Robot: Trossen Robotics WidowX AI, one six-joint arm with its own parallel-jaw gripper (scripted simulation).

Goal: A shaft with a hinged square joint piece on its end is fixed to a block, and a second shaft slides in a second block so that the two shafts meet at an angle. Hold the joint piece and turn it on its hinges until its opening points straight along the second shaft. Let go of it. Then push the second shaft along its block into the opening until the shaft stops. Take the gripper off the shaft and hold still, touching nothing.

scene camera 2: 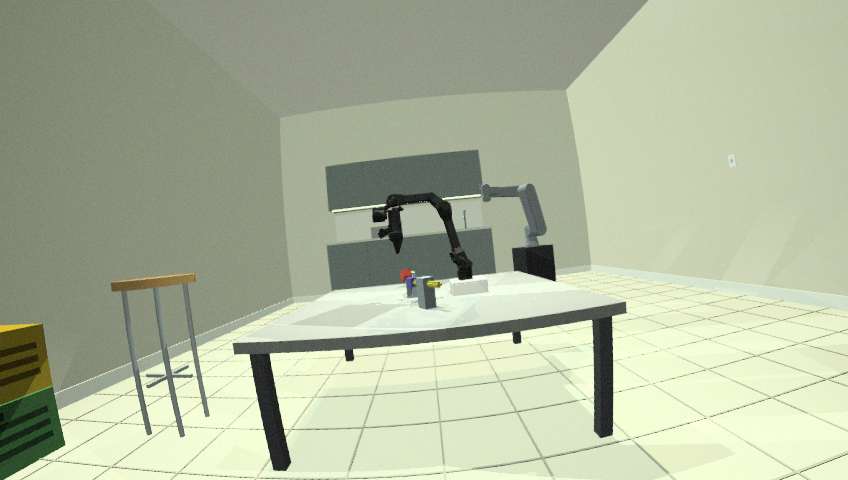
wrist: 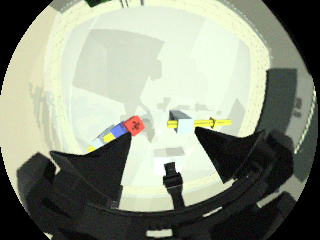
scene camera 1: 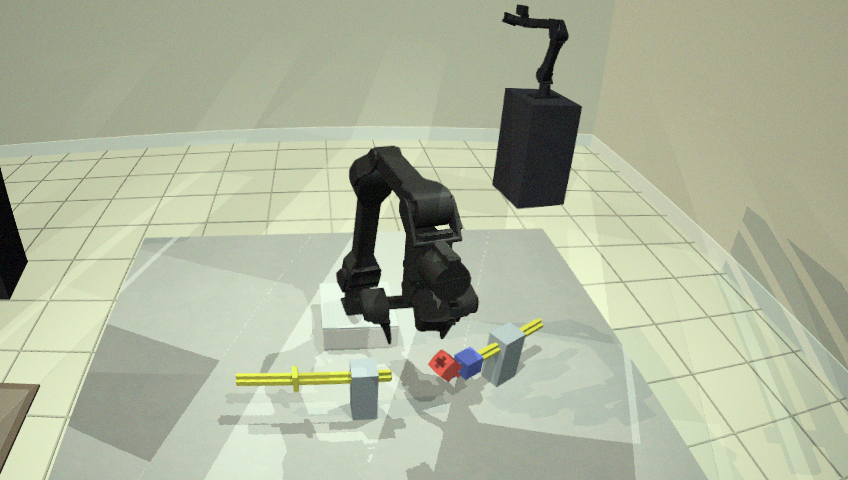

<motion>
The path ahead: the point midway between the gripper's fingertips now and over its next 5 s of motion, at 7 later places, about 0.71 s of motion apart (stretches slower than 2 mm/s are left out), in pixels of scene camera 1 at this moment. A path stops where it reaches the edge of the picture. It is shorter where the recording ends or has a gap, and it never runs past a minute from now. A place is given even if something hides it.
My gripper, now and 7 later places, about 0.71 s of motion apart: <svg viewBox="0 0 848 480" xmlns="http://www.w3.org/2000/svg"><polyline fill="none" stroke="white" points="415,340 413,345 413,347 413,349 411,373 435,370 437,378 435,381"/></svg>
</motion>
